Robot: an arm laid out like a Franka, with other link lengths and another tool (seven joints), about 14 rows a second.
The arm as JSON. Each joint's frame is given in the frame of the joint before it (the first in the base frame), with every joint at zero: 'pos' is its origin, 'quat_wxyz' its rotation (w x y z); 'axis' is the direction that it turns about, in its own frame. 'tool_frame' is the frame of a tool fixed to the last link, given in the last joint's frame.
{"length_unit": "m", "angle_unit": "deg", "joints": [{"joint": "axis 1", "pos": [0.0, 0.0, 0.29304], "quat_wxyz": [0.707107, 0.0, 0.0, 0.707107], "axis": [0.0, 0.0, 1.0]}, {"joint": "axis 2", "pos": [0.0, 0.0, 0.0], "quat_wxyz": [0.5, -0.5, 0.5, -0.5], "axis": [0.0, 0.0, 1.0]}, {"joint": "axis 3", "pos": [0.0, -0.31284, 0.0], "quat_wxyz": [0.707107, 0.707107, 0.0, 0.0], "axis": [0.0, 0.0, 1.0]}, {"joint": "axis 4", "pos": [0.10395, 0.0, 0.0], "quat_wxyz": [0.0, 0.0, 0.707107, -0.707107], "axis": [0.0, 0.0, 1.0]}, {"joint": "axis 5", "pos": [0.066, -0.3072, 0.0], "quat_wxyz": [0.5, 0.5, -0.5, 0.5], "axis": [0.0, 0.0, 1.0]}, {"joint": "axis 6", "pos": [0.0, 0.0, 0.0], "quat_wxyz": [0.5, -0.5, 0.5, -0.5], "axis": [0.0, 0.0, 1.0]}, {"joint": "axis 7", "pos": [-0.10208, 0.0, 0.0], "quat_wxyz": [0.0, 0.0, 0.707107, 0.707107], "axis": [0.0, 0.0, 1.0]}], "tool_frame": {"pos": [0.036, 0.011, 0.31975], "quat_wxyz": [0.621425, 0.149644, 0.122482, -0.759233]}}
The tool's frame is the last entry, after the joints.
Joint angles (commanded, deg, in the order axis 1, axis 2, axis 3, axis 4, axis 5, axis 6, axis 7), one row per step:
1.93 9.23 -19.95 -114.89 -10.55 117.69 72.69
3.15 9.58 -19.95 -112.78 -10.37 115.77 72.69
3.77 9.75 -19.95 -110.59 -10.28 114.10 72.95
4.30 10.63 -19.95 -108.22 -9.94 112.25 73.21
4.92 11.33 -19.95 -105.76 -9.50 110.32 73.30
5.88 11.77 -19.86 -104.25 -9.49 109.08 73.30
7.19 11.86 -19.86 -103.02 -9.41 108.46 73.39
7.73 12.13 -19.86 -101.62 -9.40 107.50 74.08
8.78 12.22 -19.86 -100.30 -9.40 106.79 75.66
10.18 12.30 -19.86 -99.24 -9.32 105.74 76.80
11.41 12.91 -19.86 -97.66 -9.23 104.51 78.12
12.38 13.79 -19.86 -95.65 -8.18 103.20 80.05
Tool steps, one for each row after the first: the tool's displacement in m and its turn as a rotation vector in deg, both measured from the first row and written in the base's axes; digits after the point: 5 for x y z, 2 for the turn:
0.00876 0.00849 0.00839 -0.12 0.13 0.84
0.01691 0.01177 0.01926 -0.41 -0.27 0.94
0.02333 0.01545 0.02499 -0.52 -0.03 0.80
0.03054 0.02069 0.03252 -0.51 0.02 0.88
0.03691 0.02889 0.03731 -0.69 0.19 1.76
0.04618 0.03992 0.04386 -0.83 -0.36 2.90
0.05098 0.04409 0.04982 -1.12 -0.66 2.65
0.05791 0.05309 0.05715 -1.52 -1.49 2.10
0.06233 0.06617 0.06228 -1.67 -1.69 2.21
0.06737 0.07761 0.06615 -1.99 -1.74 1.97
0.07301 0.09140 0.06882 -1.61 -2.13 0.58

